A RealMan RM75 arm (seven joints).
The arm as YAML. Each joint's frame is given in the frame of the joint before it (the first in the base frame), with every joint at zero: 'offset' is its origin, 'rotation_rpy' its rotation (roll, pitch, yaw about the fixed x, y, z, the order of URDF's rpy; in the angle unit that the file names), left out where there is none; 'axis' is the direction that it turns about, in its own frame. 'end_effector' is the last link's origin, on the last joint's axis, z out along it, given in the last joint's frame.
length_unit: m
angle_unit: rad
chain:
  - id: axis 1
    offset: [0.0, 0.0, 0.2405]
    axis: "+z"
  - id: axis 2
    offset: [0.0, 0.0, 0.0]
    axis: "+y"
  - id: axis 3
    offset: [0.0, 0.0, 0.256]
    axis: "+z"
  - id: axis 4
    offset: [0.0, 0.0, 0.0]
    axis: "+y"
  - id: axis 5
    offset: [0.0, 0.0, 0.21]
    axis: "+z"
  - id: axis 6
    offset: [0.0, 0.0, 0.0]
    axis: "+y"
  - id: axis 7
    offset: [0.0, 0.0, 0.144]
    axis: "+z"
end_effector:
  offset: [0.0, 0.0, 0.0]
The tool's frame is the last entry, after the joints.
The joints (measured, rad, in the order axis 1, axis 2, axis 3, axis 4, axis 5, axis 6, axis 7), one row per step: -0.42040, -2.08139, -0.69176, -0.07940, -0.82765, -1.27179, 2.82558; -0.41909, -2.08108, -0.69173, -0.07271, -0.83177, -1.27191, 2.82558; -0.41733, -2.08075, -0.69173, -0.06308, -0.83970, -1.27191, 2.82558; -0.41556, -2.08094, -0.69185, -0.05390, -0.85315, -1.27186, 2.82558; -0.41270, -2.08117, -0.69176, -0.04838, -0.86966, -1.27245, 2.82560; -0.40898, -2.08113, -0.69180, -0.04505, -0.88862, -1.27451, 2.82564; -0.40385, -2.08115, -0.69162, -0.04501, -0.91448, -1.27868, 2.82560; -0.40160, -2.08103, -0.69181, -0.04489, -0.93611, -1.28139, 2.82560; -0.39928, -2.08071, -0.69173, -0.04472, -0.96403, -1.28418, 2.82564; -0.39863, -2.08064, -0.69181, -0.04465, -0.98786, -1.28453, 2.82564
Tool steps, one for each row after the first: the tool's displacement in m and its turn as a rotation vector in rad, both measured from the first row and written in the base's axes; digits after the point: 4 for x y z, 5 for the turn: -0.0023, -0.0007, 0.0013, 0.00344, 0.00422, 0.00714; -0.0057, -0.0016, 0.0035, 0.00982, 0.00948, 0.01848; -0.0092, -0.0024, 0.0060, 0.02026, 0.01179, 0.03259; -0.0123, -0.0033, 0.0086, 0.03307, 0.00986, 0.04669; -0.0152, -0.0043, 0.0113, 0.04862, 0.00513, 0.06051; -0.0180, -0.0054, 0.0147, 0.07015, -0.00532, 0.07572; -0.0199, -0.0057, 0.0175, 0.08818, -0.01372, 0.08727; -0.0223, -0.0060, 0.0212, 0.11099, -0.02400, 0.10200; -0.0242, -0.0059, 0.0240, 0.12949, -0.03273, 0.11502
